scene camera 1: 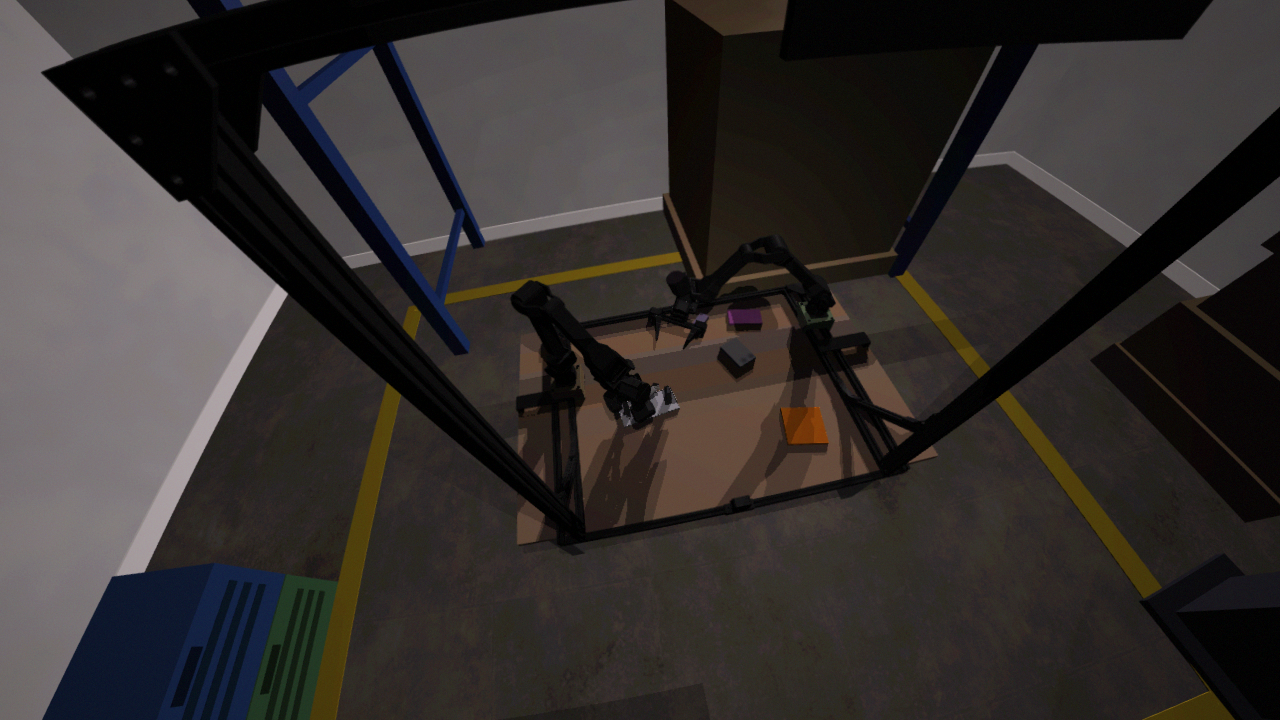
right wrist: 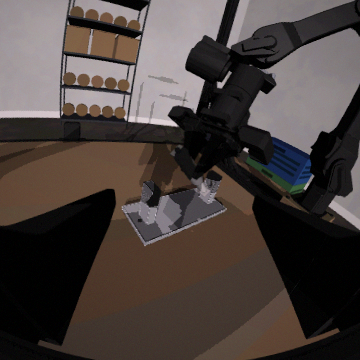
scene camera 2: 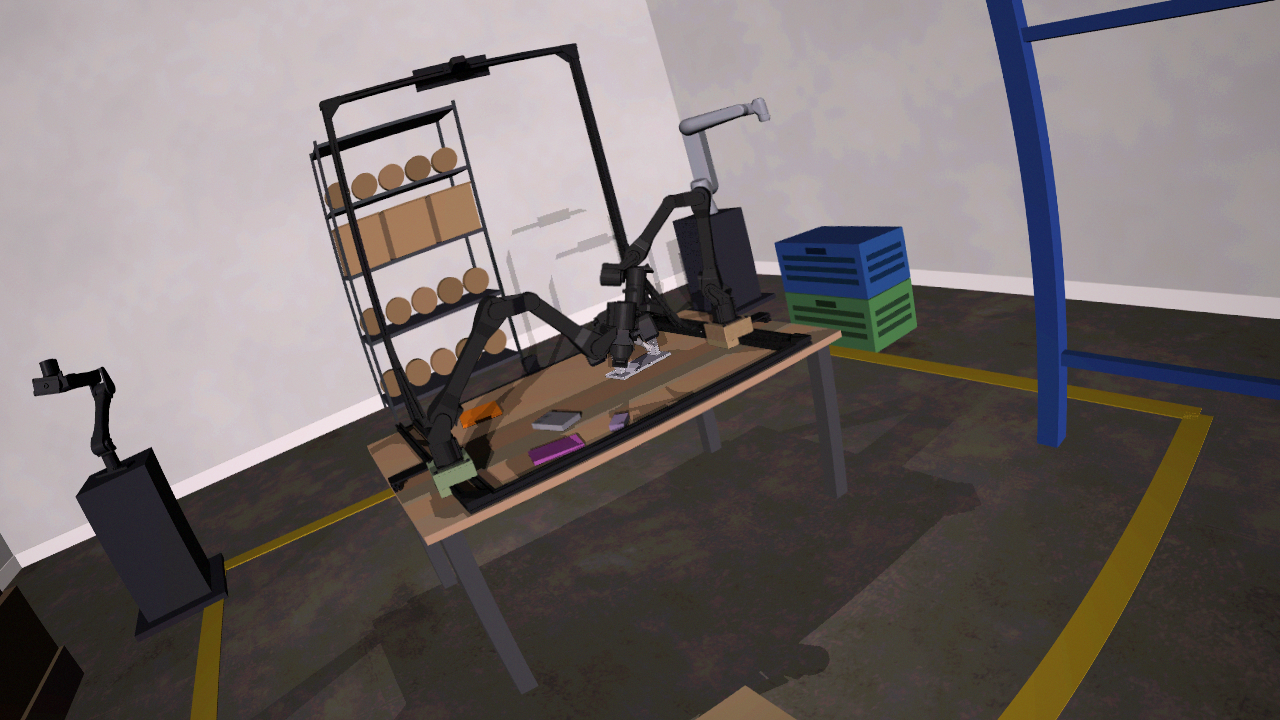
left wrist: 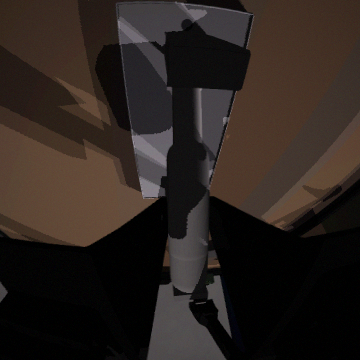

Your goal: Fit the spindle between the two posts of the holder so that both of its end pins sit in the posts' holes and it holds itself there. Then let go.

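Seen in the pictures: left gripper, fingertip midpoint: [right wrist: 187, 174] [left wrist: 186, 203]; right gripper, fingertip midpoint: [scene camera 1: 669, 344] [right wrist: 186, 199]; left arm's base, origin of the base link: [scene camera 1: 565, 378] [right wrist: 310, 206] [scene camera 2: 726, 320]; right arm's base, origin of the base link: [scene camera 1: 816, 311] [scene camera 2: 448, 461].
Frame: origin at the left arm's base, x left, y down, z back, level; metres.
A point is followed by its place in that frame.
Note:
The holder [scene camera 1: 668, 407] @(z -0.315, x -0.129, y 0.055 m) [scene camera 2: 660, 358] @(z -0.193, x -0.088, y 0.058 m) [left wrist: 142, 107] @(z -0.233, x -0.148, y 0.055 m) [right wrist: 175, 215] @(z -0.267, x -0.098, y 0.055 m) lies on the table, a light grey plate with two upright posts. My left gripper [scene camera 1: 640, 413] @(z -0.253, x -0.117, y -0.013 m) [left wrist: 186, 203] @(z -0.253, x -0.117, y -0.013 m) is shut on the grey, round spindle [left wrist: 190, 250] @(z -0.254, x -0.118, y -0.041 m) [right wrist: 185, 162] @(z -0.273, x -0.103, y -0.043 m) above the plate. In the right wrist view the spindle is tilted: its low end is at the right-hand post [right wrist: 212, 186] @(z -0.188, x -0.120, y 0.016 m), its other end is raised, apart from the left-hand post [right wrist: 149, 200] @(z -0.322, x -0.089, y 0.009 m). Whether the low pin is in its hole cannot be told. My right gripper [scene camera 1: 673, 340] @(z -0.345, x 0.015, y -0.079 m) [right wrist: 186, 199] @(z -0.345, x 0.015, y -0.079 m) is open and empty, short of the holder.
A grey block [scene camera 1: 736, 356] @(z -0.574, x 0.022, y 0.048 m) [scene camera 2: 556, 420] @(z -0.589, x 0.058, y 0.049 m), a purple block [scene camera 1: 744, 318] @(z -0.651, x 0.189, y 0.054 m) [scene camera 2: 555, 448] @(z -0.657, x 0.204, y 0.053 m), a small lilac block [scene camera 1: 701, 317] @(z -0.496, x 0.218, y 0.048 m) [scene camera 2: 619, 420] @(z -0.495, x 0.219, y 0.048 m) and an orange piece [scene camera 1: 803, 425] @(z -0.706, x -0.258, y 0.054 m) [scene camera 2: 480, 413] @(z -0.709, x -0.244, y 0.054 m) lie on the table. A black frame [scene camera 1: 662, 523] @(z -0.238, x -0.468, y 0.069 m) borders the table.

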